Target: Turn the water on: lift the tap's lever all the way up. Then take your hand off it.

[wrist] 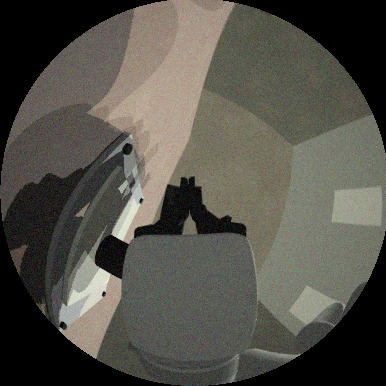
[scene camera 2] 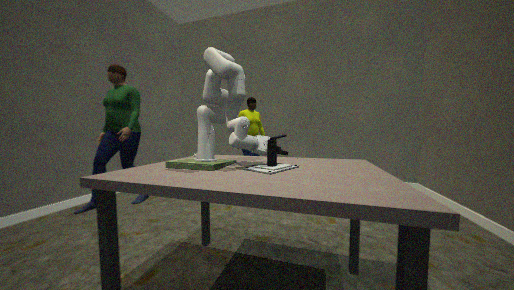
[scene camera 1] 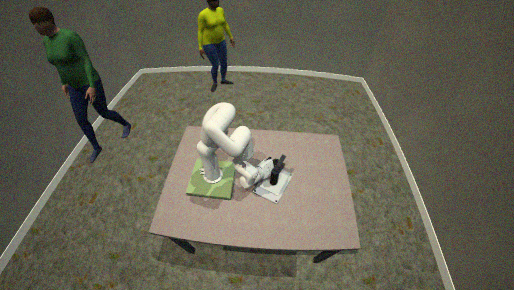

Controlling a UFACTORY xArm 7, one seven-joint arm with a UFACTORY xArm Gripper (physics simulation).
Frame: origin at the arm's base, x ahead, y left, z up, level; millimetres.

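Seen in the pictures: gripper, between the fingertips: (wrist: 188, 184) (scene camera 2: 279, 149) (scene camera 1: 277, 160); arm's base, origin of its link: (scene camera 2: 205, 160) (scene camera 1: 213, 175).
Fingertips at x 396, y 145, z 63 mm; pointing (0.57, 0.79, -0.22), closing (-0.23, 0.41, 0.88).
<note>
Offsets run from my fingertips to a thing's top centre. Level surfaces: height alone.
The black tap (scene camera 1: 274, 177) (scene camera 2: 272, 156) (wrist: 111, 256) stands upright on a pale square base plate @[74 mm down, 6 mm back, 125 mm right] (scene camera 1: 265, 194) (wrist: 75, 317). Its lever @[85 mm up, 14 mm ahead, 74 mm right] (scene camera 1: 282, 159) (scene camera 2: 280, 136) points away from the arm; in scene camera 2 it tilts slightly upward toward its tip. In the wrist view the lever does not show, and the gripper's body hides part of the tap. My gripper (wrist: 188, 184) is shut with nothing between its fingertips. In both scene views it is close beside the tap, below lever height, and its dark fingers merge with the tap, so contact cannot be told.
The white arm (scene camera 1: 218, 125) (scene camera 2: 210, 92) stands on a green base board (scene camera 1: 194, 191) (scene camera 2: 180, 165) on the pinkish table @[86 mm down] (scene camera 1: 250, 227) (scene camera 2: 320, 185). A person in green (scene camera 1: 70, 55) (scene camera 2: 120, 107) and a person in yellow (scene camera 1: 213, 27) (scene camera 2: 253, 121) are beyond the table.
</note>
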